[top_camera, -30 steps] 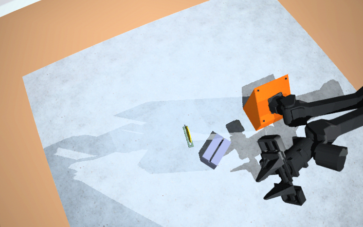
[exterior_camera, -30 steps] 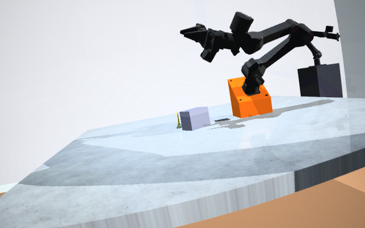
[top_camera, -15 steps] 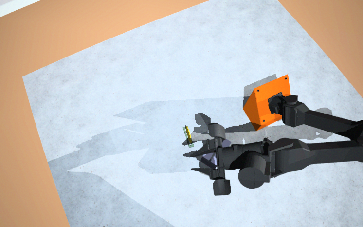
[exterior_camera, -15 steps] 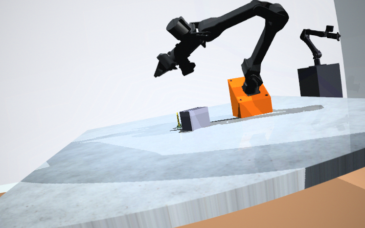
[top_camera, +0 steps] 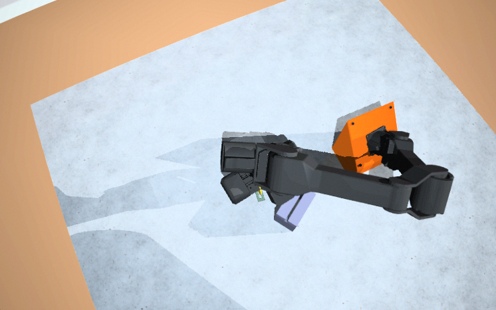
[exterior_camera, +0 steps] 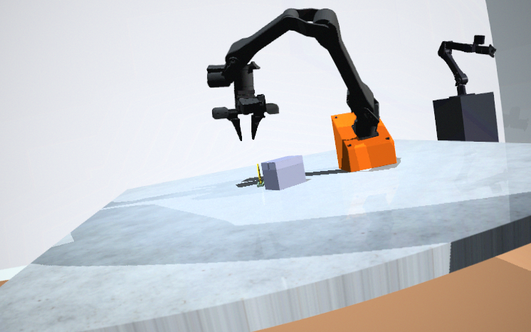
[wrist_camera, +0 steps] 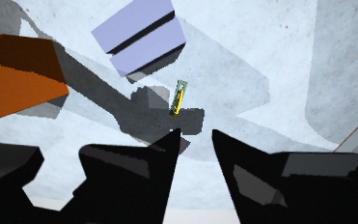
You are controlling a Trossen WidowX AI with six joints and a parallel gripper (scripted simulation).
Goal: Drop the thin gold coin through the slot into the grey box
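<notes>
Right now the coin is 2 cm behind my gripper tip, 2 cm to the right of it and 11 cm below it.
</notes>
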